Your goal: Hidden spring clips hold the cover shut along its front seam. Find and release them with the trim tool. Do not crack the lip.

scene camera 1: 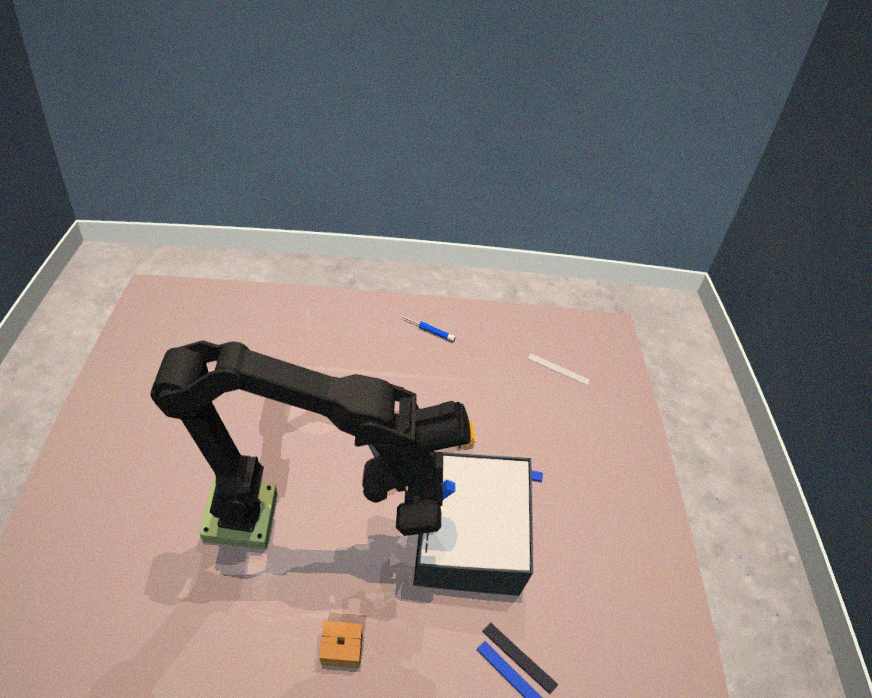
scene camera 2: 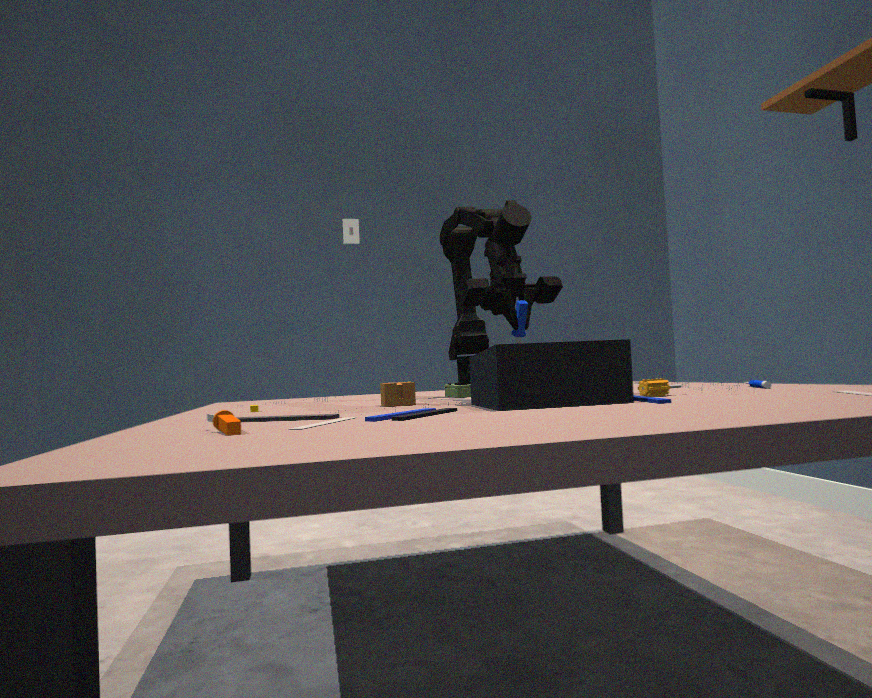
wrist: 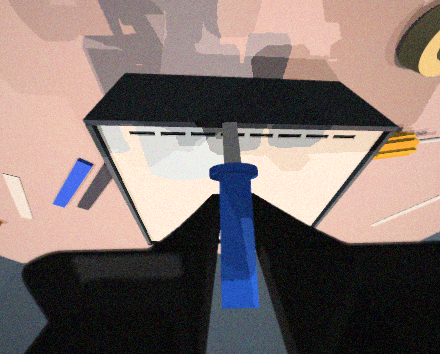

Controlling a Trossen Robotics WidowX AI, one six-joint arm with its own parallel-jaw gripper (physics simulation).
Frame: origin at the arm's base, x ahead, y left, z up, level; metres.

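Seen in the pictures: gripper, between the fingertips: (scene camera 1: 439,500) (scene camera 2: 521,329) (wrist: 232,200); arm's base, origin of its link: (scene camera 1: 239,513).
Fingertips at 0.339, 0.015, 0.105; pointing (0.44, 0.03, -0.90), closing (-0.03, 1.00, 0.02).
Observation:
Pixels of each thing's top centre, then the offset from my fingertips to it, as dx, dy, dz.
- black box, centre of its top: (wrist: 236,210) (scene camera 1: 478,507) (scene camera 2: 543,344) +0.068, +0.013, -0.034
- trim tool, centre of its top: (wrist: 247,304) (scene camera 1: 436,482) (scene camera 2: 518,301) -0.011, +0.000, +0.052
- orange block, centre of its top: (scene camera 1: 340,640) (scene camera 2: 397,382) -0.131, -0.219, -0.090
- blue strip, centre of its top: (scene camera 2: 402,412) (scene camera 1: 514,677) (wrist: 69,187) +0.144, -0.246, -0.129
- dark strip, centre of its top: (scene camera 2: 426,412) (scene camera 1: 520,657) (wrist: 94,190) +0.155, -0.211, -0.130
- yellow ribbed object, centre of its top: (wrist: 412,151) (scene camera 2: 661,378) +0.051, +0.246, -0.103
- blue screwdriver, centre of its top: (scene camera 1: 427,323) (scene camera 2: 755,378) -0.041, +0.525, -0.117
- white strip, centre of its top: (scene camera 1: 558,368) (wrist: 403,212) +0.266, +0.443, -0.134
A black box (scene camera 1: 472,580) (scene camera 2: 560,374) (wrist: 235,100) stands on the table with a cream cover (scene camera 1: 490,509) (wrist: 250,190) on top. A row of several dark slots (wrist: 261,135) runs along the cover's seam edge on the arm's side. My gripper (scene camera 2: 520,320) (wrist: 232,200) is shut on the blue handle of the trim tool (scene camera 1: 449,488) (scene camera 2: 521,314) (wrist: 236,225). The tool's flat grey blade reaches the slotted edge near its middle in the wrist view; whether it touches there I cannot tell. The clips are hidden.
An orange block (scene camera 1: 340,643) (scene camera 2: 397,393) stands near the box. A blue strip (scene camera 1: 507,669) and a dark strip (scene camera 1: 520,657) lie beyond its side. A yellow ribbed object (scene camera 2: 653,387) (wrist: 396,145) lies by the opposite side. A blue screwdriver (scene camera 1: 436,331) and a white strip (scene camera 1: 558,369) lie farther back.

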